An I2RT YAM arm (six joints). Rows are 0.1 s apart.
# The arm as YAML. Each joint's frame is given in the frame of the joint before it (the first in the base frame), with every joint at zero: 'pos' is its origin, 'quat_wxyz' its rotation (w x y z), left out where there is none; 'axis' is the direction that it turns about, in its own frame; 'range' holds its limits. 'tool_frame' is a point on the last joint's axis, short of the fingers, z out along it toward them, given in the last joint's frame.
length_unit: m
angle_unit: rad
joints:
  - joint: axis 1
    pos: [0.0, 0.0, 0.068]
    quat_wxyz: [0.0, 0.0, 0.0, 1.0]
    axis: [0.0, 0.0, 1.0]
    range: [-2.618, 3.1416]
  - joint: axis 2
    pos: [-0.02, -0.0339, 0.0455]
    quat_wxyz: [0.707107, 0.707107, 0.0, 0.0]
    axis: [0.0, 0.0, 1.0]
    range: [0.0, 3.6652]
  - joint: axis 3
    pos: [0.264, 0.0, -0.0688]
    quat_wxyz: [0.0, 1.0, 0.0, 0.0]
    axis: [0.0, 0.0, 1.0]
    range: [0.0, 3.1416]
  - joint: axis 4
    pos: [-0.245, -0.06, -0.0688]
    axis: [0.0, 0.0, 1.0]
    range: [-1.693, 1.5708]
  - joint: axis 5
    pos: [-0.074, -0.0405, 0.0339]
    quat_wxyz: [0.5, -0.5, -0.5, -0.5]
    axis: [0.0, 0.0, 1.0]
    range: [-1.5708, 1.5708]
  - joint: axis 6
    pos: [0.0, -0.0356, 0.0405]
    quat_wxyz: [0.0, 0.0, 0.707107, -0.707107]
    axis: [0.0, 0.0, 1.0]
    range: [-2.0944, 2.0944]
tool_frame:
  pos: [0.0, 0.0, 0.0]
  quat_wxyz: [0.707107, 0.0, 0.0, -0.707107]
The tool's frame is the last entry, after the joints.
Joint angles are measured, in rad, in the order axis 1, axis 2, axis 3, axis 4, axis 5, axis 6. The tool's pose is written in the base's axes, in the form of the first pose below.
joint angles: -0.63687 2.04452 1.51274 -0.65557 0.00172 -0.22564
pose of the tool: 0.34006, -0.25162, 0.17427, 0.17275, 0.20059, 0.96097, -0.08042
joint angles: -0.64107 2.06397 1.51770 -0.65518 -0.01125 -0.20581
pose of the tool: 0.34091, -0.25389, 0.16782, 0.16968, 0.21123, 0.96002, -0.07041
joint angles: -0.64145 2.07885 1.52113 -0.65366 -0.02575 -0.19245
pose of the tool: 0.34236, -0.25453, 0.16281, 0.16855, 0.21677, 0.95964, -0.06080
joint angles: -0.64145 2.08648 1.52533 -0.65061 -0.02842 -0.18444
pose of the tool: 0.34357, -0.25532, 0.16099, 0.16914, 0.22039, 0.95883, -0.05884
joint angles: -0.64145 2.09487 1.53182 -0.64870 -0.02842 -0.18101
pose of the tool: 0.34499, -0.25638, 0.15944, 0.16925, 0.22203, 0.95845, -0.05855
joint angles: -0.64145 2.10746 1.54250 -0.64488 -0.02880 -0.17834
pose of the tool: 0.34733, -0.25811, 0.15737, 0.17026, 0.22322, 0.95800, -0.05853
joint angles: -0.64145 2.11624 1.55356 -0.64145 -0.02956 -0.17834
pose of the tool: 0.34955, -0.25973, 0.15695, 0.17298, 0.22300, 0.95751, -0.05932
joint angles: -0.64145 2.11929 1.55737 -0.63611 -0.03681 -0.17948
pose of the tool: 0.35080, -0.26034, 0.15696, 0.17710, 0.22161, 0.95720, -0.05735
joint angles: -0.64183 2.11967 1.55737 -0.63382 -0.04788 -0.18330
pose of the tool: 0.35114, -0.26031, 0.15691, 0.18000, 0.21888, 0.95753, -0.05311
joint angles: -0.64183 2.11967 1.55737 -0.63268 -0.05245 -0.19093
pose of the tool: 0.35132, -0.26025, 0.15696, 0.18120, 0.21476, 0.95830, -0.05197
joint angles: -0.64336 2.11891 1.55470 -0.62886 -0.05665 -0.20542
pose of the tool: 0.35091, -0.26058, 0.15669, 0.18247, 0.20809, 0.95954, -0.05192
